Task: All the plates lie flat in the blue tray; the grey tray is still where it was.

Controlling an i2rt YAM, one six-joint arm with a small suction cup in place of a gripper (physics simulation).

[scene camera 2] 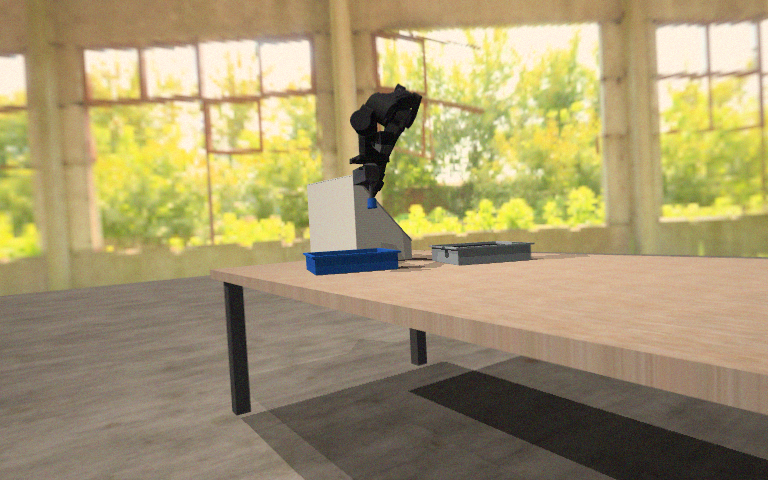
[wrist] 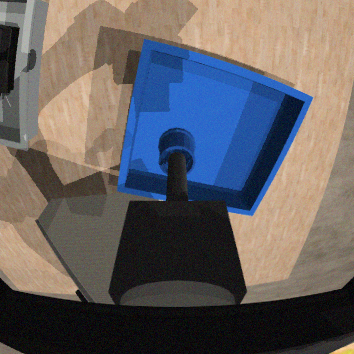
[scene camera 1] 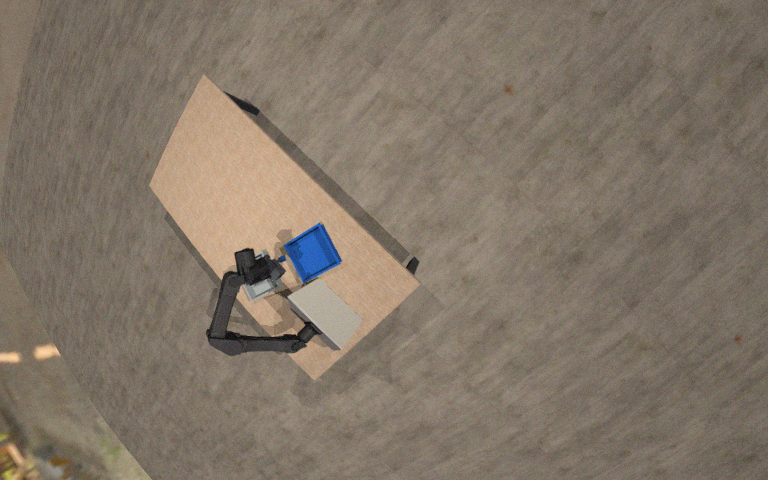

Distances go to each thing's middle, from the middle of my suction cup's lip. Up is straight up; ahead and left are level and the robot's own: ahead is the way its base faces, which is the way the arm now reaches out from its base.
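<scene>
Starting with the blue tray (scene camera 2: 359, 260), I find my suction cup 5 cm beyond it, 6 cm to the left of it and 16 cm above it. Going by their middles, the blue tray is the nearest to my suction cup of the things named here. As for the grey tray (scene camera 2: 509, 251), it is 8 cm ahead of my suction cup, 32 cm to the left of it and 16 cm below it.
</scene>
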